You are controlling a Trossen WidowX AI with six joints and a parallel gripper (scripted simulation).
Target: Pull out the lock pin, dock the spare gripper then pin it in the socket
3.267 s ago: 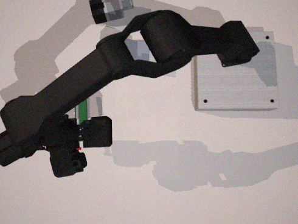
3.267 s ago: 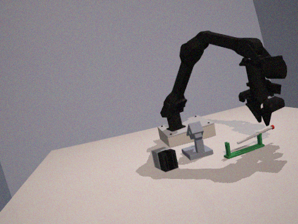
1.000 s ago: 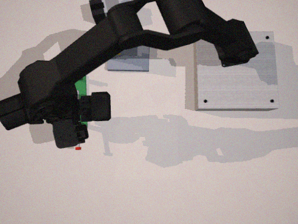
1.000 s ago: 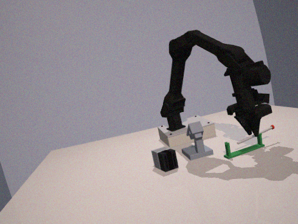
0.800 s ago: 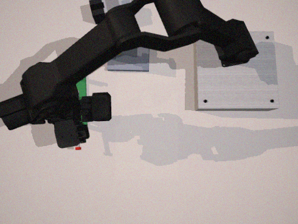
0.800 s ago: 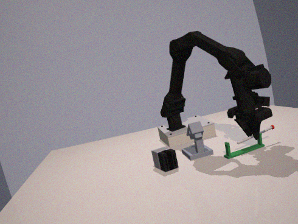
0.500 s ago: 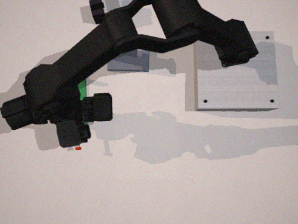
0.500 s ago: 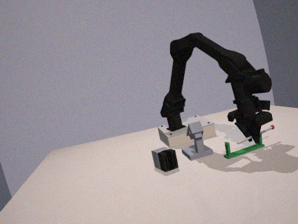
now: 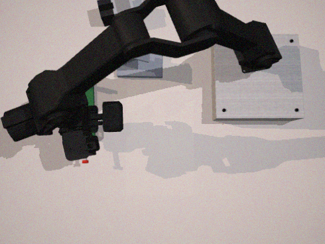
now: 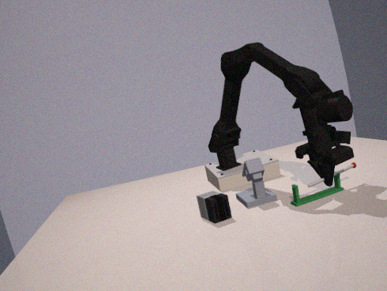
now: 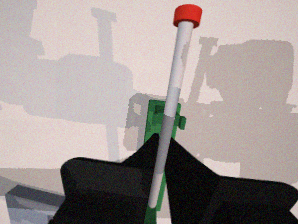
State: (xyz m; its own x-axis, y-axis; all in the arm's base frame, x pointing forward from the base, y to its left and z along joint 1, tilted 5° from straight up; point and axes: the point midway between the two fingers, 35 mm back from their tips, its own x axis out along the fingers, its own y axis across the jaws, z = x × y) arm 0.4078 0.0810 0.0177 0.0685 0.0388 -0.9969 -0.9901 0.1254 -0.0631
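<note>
My gripper tip is 4 cm to the left of the green cradle and 1 cm below it. Round my gripper tip: grey mount (13 cm behind, 14 cm to the right, 4 cm above); spare gripper (13 cm behind, 27 cm to the right, 1 cm above).
</note>
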